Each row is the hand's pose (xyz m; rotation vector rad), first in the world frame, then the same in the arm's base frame.
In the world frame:
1: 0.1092 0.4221 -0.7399 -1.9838 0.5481 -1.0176
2: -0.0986 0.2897 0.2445 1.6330 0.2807 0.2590
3: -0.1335 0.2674 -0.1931 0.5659 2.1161 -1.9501
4: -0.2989 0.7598 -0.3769 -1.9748 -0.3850 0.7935
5: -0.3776 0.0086 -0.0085 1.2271 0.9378 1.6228
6: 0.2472 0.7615 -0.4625 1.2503 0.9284 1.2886
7: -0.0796 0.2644 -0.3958 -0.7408 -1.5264 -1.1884
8: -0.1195 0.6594 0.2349 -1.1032 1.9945 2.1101
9: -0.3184 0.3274 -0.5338 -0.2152 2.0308 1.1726
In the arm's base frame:
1: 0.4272 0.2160 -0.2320 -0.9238 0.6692 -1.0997
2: -0.2279 -0.4638 0.1401 2.2964 -0.3938 0.7511
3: -0.0400 -0.1764 -0.1344 1.2146 2.4546 -0.7344
4: -0.1337 0.3310 0.0588 -1.3606 -0.7355 -0.0230
5: -0.3207 -0.3976 -0.3159 1.2269 -0.1802 2.1471
6: 0.3810 0.2174 0.2252 1.4268 -0.1003 1.8447
7: 0.1070 -0.0604 -0.2288 0.0357 -1.2005 -2.0349
8: -0.2723 -0.2009 0.3971 -1.1179 0.8096 1.9636
9: -0.0367 0.1492 -0.3530 0.0336 0.9917 1.5637

